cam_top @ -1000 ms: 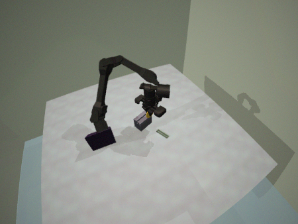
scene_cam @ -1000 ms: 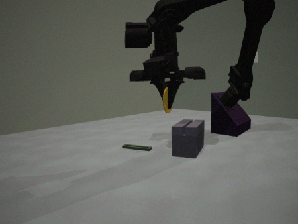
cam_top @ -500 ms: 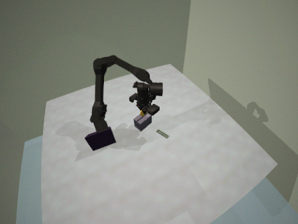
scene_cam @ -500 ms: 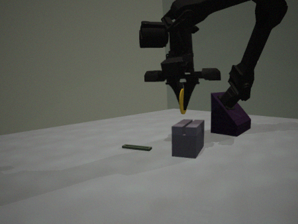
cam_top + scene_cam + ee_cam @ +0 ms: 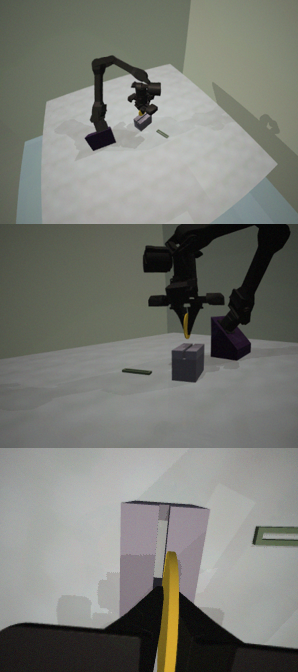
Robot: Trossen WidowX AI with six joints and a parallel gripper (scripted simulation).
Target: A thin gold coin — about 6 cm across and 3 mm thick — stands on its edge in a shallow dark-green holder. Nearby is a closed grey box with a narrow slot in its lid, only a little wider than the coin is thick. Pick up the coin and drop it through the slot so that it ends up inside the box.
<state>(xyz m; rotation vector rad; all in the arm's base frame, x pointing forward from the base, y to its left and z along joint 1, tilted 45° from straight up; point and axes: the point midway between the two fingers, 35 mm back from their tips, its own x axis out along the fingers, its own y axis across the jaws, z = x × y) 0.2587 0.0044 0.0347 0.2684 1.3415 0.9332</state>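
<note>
Right now the gold coin is 2 cm above my gripper tip.
</note>
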